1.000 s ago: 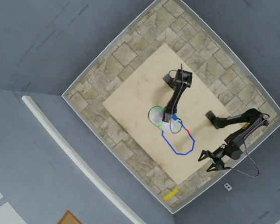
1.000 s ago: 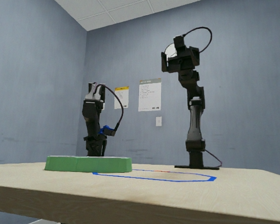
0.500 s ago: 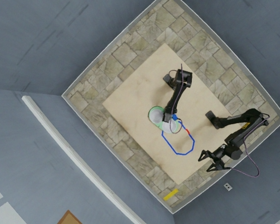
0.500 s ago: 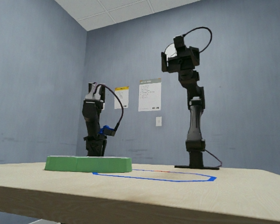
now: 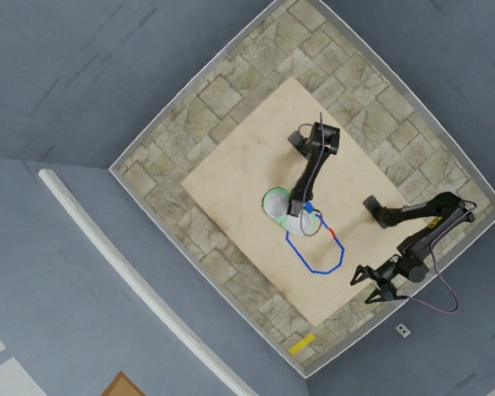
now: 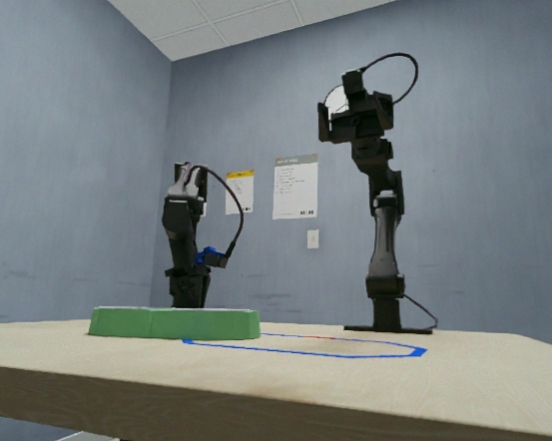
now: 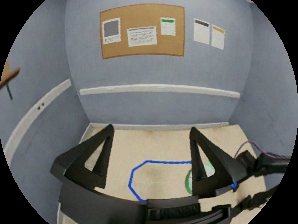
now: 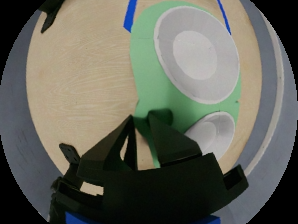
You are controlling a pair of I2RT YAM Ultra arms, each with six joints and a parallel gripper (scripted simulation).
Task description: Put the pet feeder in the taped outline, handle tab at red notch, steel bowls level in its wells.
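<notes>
The feeder lies 80 mm ahead of my right hand and 20 mm below it.
</notes>
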